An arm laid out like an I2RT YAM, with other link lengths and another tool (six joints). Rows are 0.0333 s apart.
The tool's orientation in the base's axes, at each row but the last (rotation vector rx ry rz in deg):
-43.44 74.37 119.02
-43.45 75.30 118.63
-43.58 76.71 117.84
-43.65 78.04 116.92
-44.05 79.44 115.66
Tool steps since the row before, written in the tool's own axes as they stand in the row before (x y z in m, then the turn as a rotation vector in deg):
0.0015 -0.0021 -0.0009 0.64 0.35 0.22
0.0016 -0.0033 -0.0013 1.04 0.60 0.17
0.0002 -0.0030 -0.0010 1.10 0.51 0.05
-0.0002 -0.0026 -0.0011 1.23 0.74 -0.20
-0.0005 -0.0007 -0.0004 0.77 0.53 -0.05
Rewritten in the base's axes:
0.0006 0.0002 -0.0027 -0.72 0.18 -0.17
0.0015 0.0002 -0.0036 -1.16 0.11 -0.33
0.0022 0.0001 -0.0023 -1.12 0.04 -0.46
0.0022 -0.0002 -0.0018 -1.34 -0.25 -0.50
0.0009 -0.0002 -0.0002 -0.90 -0.11 -0.25

